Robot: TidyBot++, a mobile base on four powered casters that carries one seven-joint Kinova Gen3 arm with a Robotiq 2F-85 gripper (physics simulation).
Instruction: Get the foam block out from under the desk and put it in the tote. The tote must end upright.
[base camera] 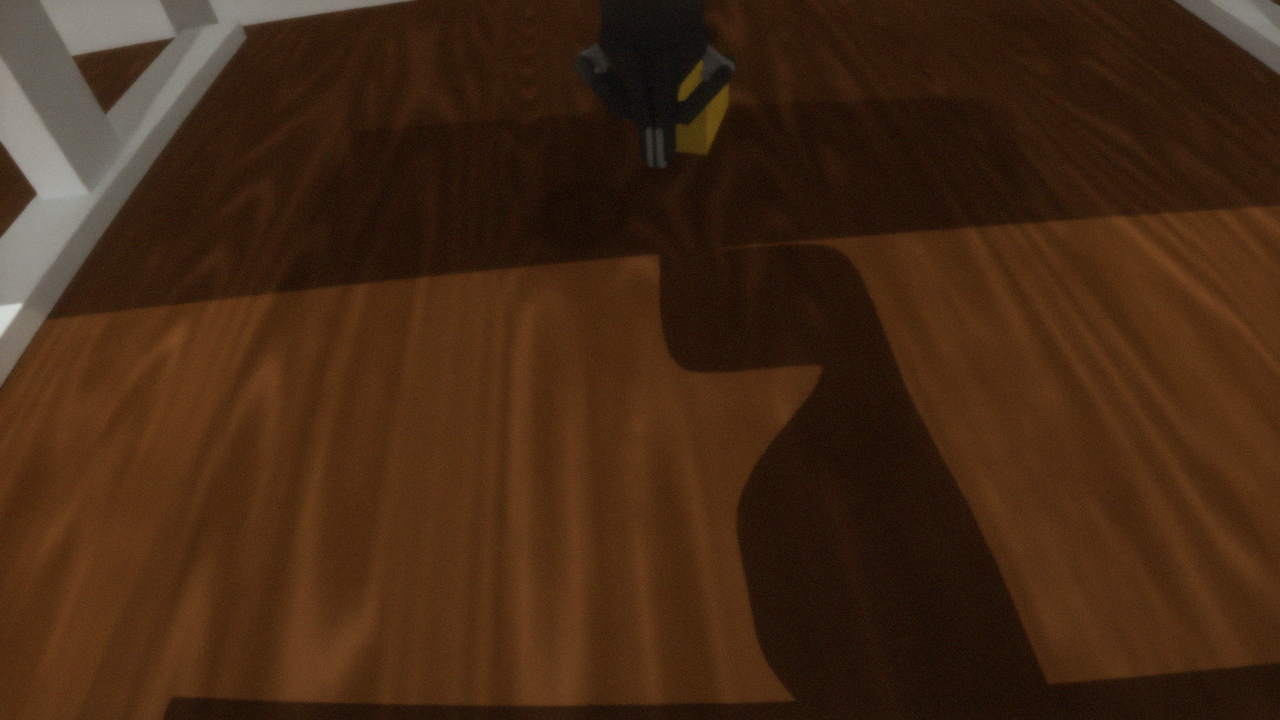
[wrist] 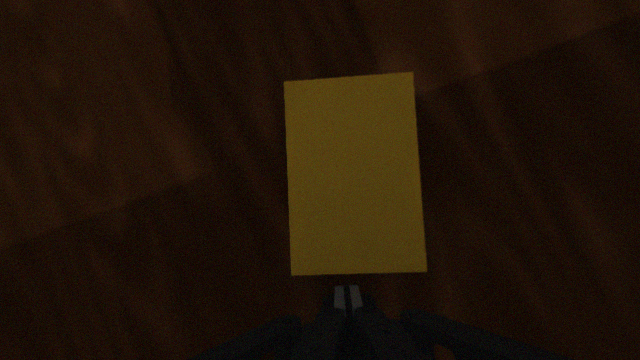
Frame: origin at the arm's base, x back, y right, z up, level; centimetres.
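Seen in the pictures: gripper, between the fingertips: [base camera: 658,162] [wrist: 347,302].
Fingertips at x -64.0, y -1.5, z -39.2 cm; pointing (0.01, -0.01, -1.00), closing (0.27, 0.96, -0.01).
A point is followed by its place in that frame.
The yellow foam block [base camera: 696,136] @[x -65.8, y 1.8, z -37.9 cm] [wrist: 355,175] @[x -70.6, y 1.2, z -35.1 cm] lies on the wooden floor in shadow, partly hidden behind the gripper in the base camera view. In the wrist view its whole top face shows. My gripper [base camera: 655,147] @[x -64.0, y -1.5, z -39.2 cm] [wrist: 347,302] @[x -64.0, y -1.5, z -39.2 cm] is shut with its fingertips together and nothing between them. In the wrist view the fingertips are just below the block's near edge, apart from it in the picture. The tote does not show in either view.
White desk legs and a floor rail [base camera: 143,134] stand along the left in the base camera view. Another white rail [base camera: 1248,25] shows at the top right corner. A broad shadow band crosses the floor, and the arm's shadow falls toward the camera.
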